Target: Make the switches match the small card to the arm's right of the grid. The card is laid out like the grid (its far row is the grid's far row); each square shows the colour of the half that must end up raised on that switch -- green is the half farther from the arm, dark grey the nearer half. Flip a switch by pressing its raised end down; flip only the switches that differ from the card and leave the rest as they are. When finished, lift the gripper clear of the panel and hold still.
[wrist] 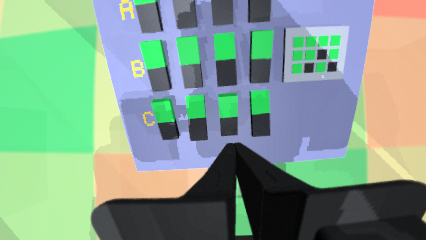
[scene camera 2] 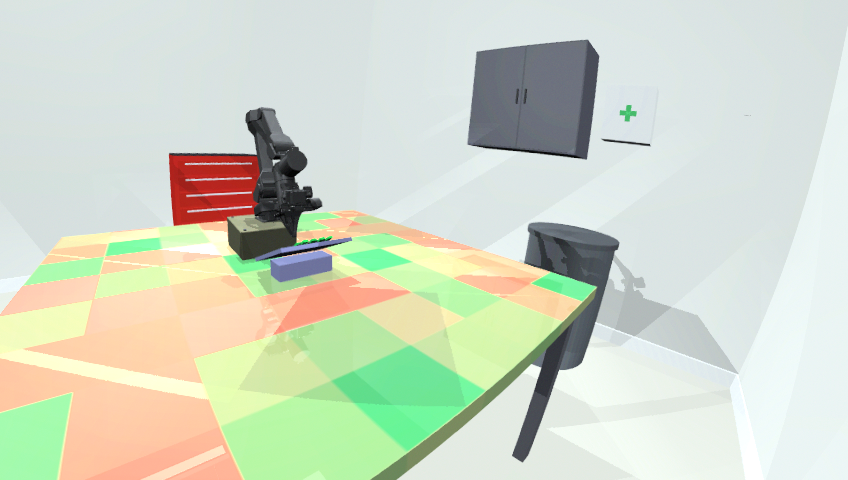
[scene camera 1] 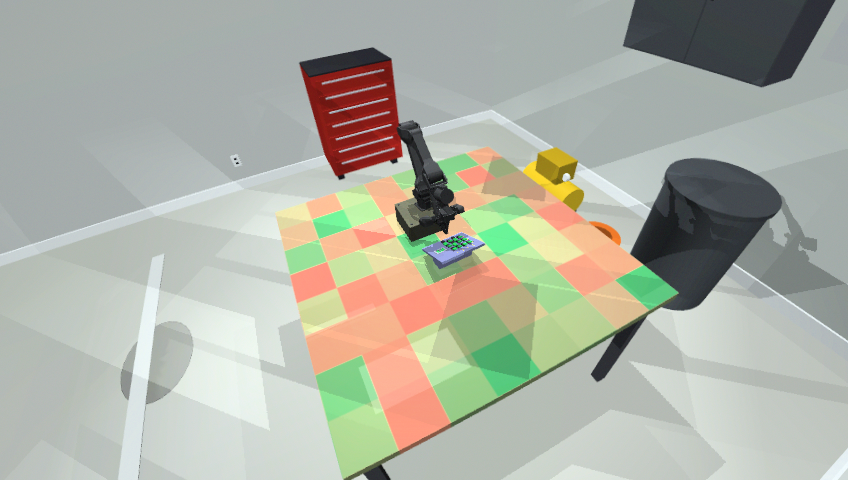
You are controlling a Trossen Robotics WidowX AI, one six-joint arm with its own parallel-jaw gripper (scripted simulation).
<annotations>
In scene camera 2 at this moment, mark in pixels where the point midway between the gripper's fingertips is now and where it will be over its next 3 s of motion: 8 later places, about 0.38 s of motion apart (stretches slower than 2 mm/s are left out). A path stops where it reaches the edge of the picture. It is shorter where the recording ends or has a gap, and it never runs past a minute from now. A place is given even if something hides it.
My gripper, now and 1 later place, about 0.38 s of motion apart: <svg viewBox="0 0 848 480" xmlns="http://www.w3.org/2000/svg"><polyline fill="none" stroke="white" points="294,237 298,220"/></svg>
</annotations>
